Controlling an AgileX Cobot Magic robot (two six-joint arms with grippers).
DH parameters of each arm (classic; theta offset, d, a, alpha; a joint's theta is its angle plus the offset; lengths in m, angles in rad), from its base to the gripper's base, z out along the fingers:
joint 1: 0 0.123 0 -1.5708
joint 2: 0.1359 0 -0.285 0
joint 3: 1.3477 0 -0.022 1.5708
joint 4: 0 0.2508 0 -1.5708
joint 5: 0 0 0.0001 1.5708
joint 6: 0 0.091 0 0
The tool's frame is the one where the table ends.
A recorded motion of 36 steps. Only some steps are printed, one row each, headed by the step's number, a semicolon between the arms.
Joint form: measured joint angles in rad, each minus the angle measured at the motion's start. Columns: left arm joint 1, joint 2, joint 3, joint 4, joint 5, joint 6; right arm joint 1, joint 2, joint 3, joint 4, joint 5, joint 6.
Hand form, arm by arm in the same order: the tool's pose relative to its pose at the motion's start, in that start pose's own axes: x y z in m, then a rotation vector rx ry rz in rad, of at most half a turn. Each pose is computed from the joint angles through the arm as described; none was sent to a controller.
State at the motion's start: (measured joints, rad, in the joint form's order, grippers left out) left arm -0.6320 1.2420 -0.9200 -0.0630 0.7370 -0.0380; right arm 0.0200 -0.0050 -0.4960 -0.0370 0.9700 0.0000
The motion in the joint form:
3: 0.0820 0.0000 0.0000 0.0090 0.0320 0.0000; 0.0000 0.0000 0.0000 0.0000 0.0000 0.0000
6: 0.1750 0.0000 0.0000 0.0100 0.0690 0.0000; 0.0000 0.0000 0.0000 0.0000 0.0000 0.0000
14: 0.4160 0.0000 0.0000 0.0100 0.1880 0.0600; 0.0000 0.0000 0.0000 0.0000 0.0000 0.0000
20: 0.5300 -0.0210 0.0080 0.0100 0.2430 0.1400; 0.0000 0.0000 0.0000 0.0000 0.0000 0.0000
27: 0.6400 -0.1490 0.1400 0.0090 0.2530 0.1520; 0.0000 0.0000 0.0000 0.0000 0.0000 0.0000
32: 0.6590 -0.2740 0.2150 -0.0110 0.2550 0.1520; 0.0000 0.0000 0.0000 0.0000 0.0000 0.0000
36: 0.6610 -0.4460 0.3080 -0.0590 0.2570 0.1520; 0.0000 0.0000 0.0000 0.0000 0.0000 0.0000
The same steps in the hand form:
3: 0.0016 0.0205 -0.0012 -0.0522 0.0254 -0.0618; 0.0000 0.0000 0.0000 0.0000 0.0000 0.0000
6: 0.0052 0.0427 -0.0037 -0.1026 0.0551 -0.1405; 0.0000 0.0000 0.0000 0.0000 0.0000 0.0000
14: 0.0240 0.0953 -0.0158 -0.2092 0.1599 -0.2976; 0.0000 0.0000 0.0000 0.0000 0.0000 0.0000
20: 0.0379 0.1150 -0.0279 -0.2458 0.2018 -0.3234; 0.0000 0.0000 0.0000 0.0000 0.0000 0.0000
27: 0.0792 0.1167 -0.0423 -0.2903 0.2092 -0.4122; 0.0000 0.0000 0.0000 0.0000 0.0000 0.0000
32: 0.0991 0.1027 -0.0546 -0.2975 0.1554 -0.4307; 0.0000 0.0000 0.0000 0.0000 0.0000 0.0000
36: 0.1231 0.0805 -0.0656 -0.2825 0.0653 -0.4414; 0.0000 0.0000 0.0000 0.0000 0.0000 0.0000

